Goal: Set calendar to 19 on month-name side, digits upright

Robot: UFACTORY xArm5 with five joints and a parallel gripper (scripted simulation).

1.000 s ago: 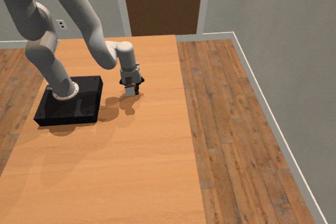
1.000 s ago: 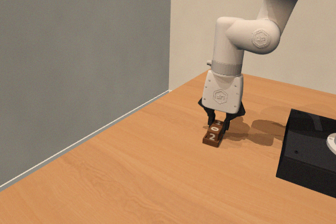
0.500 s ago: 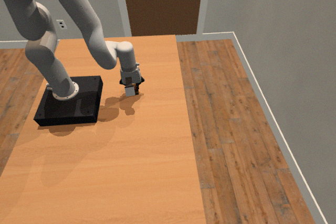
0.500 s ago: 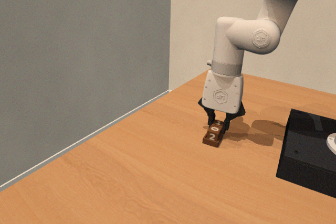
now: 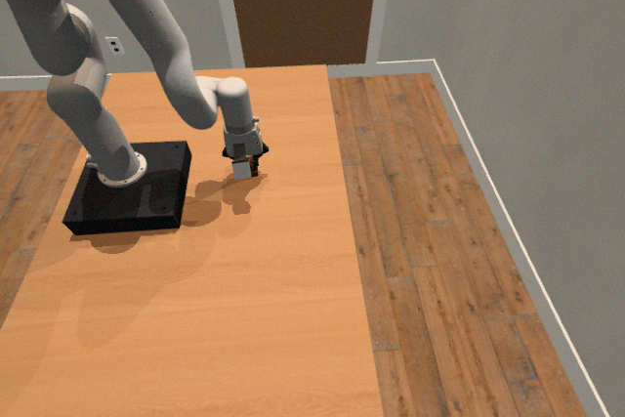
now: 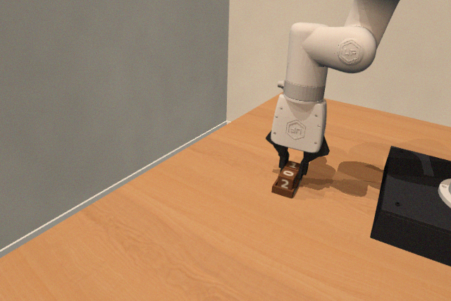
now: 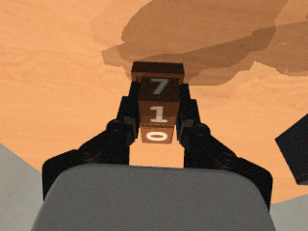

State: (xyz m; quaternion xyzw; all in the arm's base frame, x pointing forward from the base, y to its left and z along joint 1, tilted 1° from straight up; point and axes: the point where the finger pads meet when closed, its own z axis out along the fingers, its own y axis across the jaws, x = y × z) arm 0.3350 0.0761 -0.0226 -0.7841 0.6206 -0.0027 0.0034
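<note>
Right now my hand is 20 mm to the right of the tray and 30 mm above it. From my hand the other things lie so: brown date cube (10 mm behind, 30 mm to the left, 20 mm below).
</note>
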